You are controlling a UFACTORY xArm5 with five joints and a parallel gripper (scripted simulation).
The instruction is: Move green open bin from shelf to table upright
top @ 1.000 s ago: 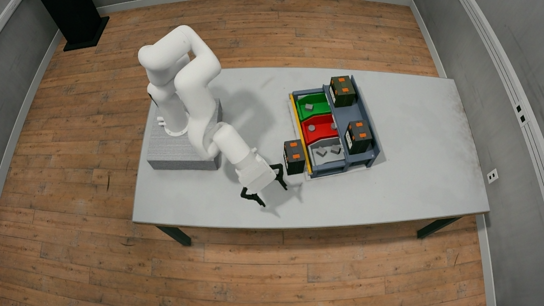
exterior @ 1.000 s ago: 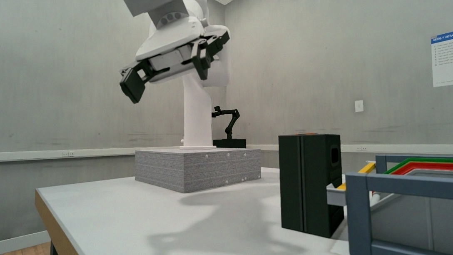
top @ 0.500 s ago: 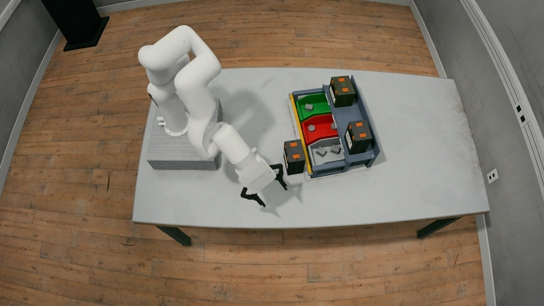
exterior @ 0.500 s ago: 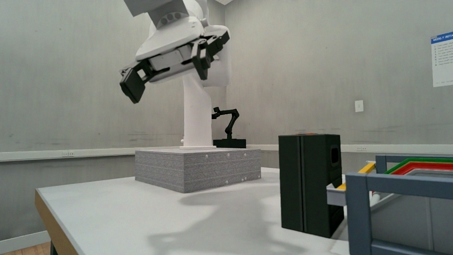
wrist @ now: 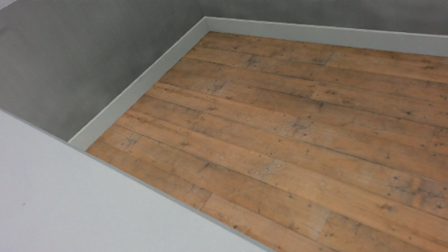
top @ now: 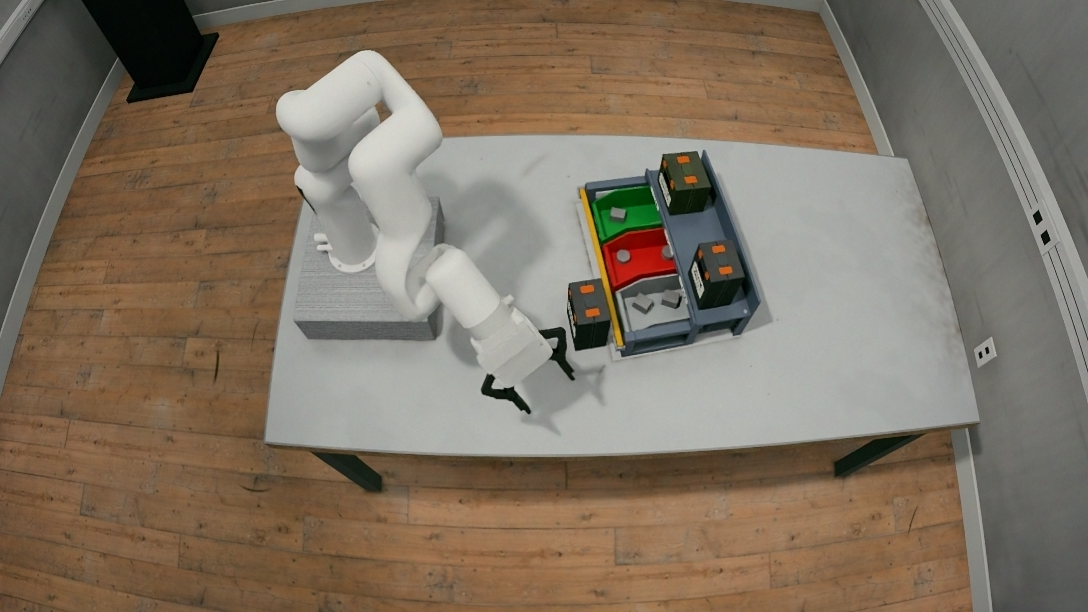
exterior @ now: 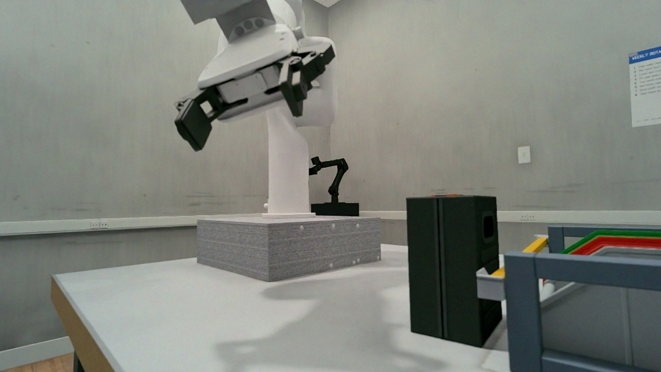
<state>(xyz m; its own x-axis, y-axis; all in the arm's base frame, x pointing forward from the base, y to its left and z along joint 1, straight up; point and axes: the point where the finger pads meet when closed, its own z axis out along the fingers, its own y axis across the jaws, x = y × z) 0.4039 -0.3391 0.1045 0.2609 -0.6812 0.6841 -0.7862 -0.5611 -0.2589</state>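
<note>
The yellow bar lies 11 cm ahead of my hand, 32 cm to the left of it and 14 cm below it. The rest, counted from my hand: black case 8 cm ahead, 20 cm to the left, 13 cm below; then grey bin 23 cm ahead, 23 cm to the left, 16 cm below; then red bin 21 cm ahead, 34 cm to the left, 16 cm below.
</note>
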